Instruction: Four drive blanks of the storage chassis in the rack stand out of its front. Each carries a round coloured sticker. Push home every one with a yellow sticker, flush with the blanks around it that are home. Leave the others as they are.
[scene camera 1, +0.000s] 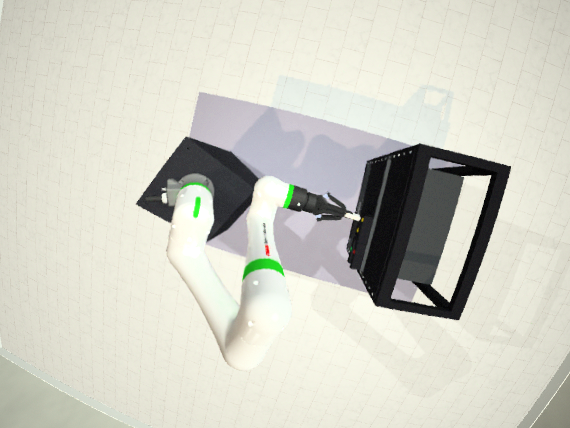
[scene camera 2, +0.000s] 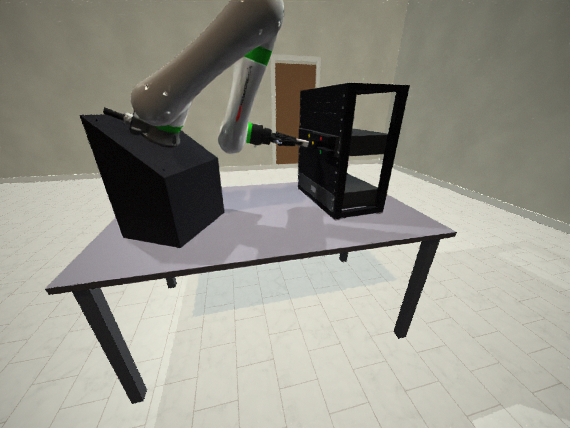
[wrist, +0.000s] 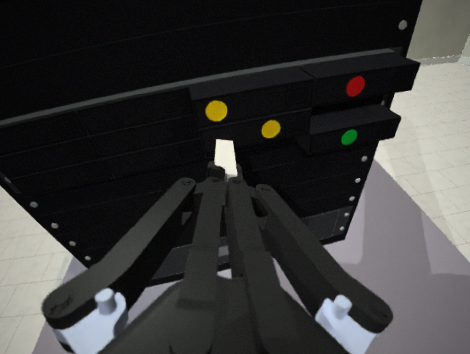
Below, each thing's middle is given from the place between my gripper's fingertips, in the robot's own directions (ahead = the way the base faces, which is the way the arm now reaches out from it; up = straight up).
My gripper is now 3 cm short of the green-stickered blank (wrist: 332, 131), 16 cm to the left of it and 2 cm above it. From my hand the other things lie so: red-stickered blank (wrist: 335, 82): 3 cm ahead, 16 cm to the right, 4 cm above; black rack (scene camera 1: 406, 209): 19 cm ahead, 2 cm to the right, 4 cm below.
